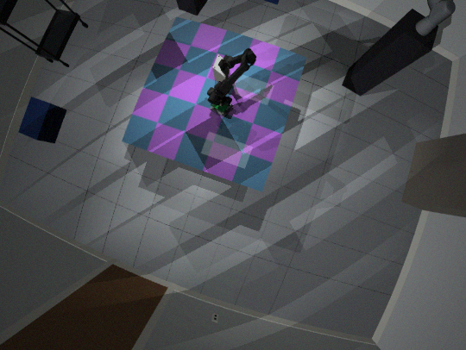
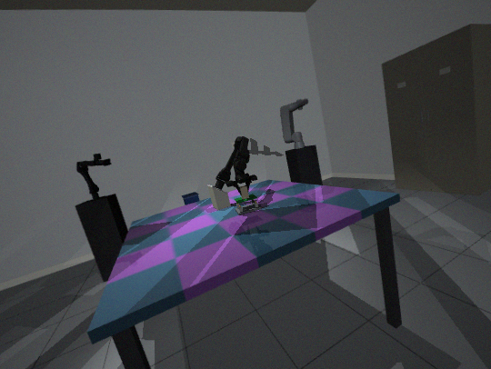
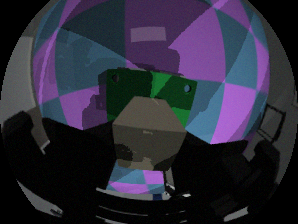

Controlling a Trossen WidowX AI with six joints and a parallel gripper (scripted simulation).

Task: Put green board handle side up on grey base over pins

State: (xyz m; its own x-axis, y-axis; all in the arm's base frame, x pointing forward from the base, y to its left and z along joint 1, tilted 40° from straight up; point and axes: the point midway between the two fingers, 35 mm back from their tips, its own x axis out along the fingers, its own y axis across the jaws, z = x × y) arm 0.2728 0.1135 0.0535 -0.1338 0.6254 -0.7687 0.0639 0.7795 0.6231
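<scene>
The grey base lies 90 mm below my gripper tip. From my gripper tip the other things lie so: green board 10 mm below.
</scene>
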